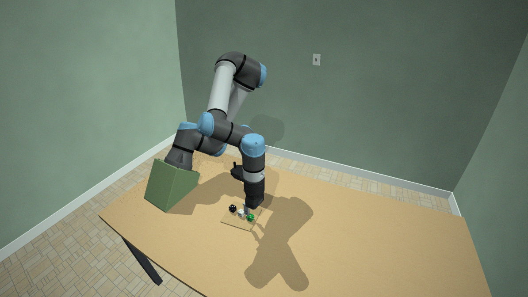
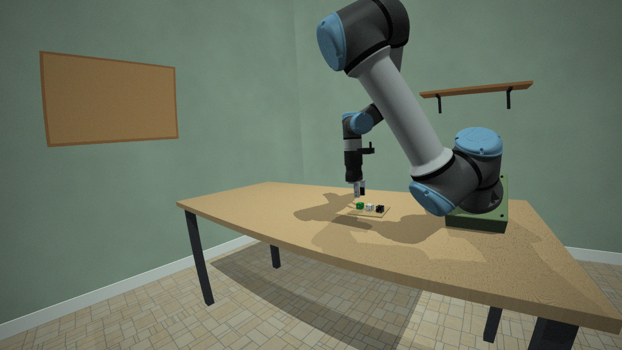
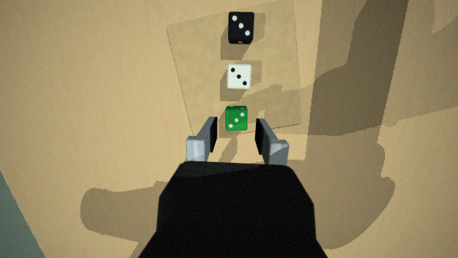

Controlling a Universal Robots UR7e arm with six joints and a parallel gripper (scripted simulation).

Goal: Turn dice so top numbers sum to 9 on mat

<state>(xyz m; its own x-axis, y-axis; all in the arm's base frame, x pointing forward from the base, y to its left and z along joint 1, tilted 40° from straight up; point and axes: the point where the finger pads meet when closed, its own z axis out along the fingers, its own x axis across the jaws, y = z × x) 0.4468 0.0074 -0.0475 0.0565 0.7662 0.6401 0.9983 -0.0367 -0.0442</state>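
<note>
Right now my hand is 6 cm above the green die. From my hand the other things lie so: white die (6 cm below, 5 cm behind); then black die (10 cm behind, 6 cm below, 1 cm to the left); then tan mat (7 cm below, 5 cm behind).
</note>
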